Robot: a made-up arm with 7 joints.
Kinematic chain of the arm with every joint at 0, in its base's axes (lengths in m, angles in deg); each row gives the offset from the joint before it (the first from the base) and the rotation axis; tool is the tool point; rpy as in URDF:
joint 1: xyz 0 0 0.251 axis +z
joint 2: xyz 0 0 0 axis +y
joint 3: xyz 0 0 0.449 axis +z
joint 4: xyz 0.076 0 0 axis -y
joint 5: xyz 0.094 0 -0.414 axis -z
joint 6: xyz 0 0 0 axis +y
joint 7: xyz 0.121 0 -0.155 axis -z
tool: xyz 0 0 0 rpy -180 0 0
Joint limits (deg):
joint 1: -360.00..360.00
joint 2: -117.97..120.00
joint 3: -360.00..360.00
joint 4: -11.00..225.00
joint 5: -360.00..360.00
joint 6: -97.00..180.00
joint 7: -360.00..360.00
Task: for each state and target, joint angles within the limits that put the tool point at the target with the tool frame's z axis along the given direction. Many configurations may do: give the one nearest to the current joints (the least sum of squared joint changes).
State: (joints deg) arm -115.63 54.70 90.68 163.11 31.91 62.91 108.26
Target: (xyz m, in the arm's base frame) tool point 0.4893 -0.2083 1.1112 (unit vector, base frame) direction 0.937 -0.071 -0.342
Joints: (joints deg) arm -70.08 14.34 73.43 145.35 -12.02 69.68 108.26
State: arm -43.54 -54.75 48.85 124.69 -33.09 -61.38 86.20
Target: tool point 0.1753 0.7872 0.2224 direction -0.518 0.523 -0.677
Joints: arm -95.33 -89.01 73.28 140.55 -29.79 -96.48 86.20
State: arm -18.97 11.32 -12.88 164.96 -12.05 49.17 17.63
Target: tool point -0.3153 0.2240 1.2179 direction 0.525 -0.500 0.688
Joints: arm -36.80 -33.30 -0.35 167.03 -5.00 66.72 17.63
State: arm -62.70 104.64 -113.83 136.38 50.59 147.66 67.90
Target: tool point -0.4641 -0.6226 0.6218 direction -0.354 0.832 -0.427
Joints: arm -102.10 70.26 -127.37 153.54 33.42 127.51 67.90
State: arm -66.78 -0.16 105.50 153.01 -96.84 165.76 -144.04
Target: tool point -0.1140 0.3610 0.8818 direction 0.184 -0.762 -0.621
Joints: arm -44.50 -30.35 122.14 150.69 -82.66 180.00 -144.04
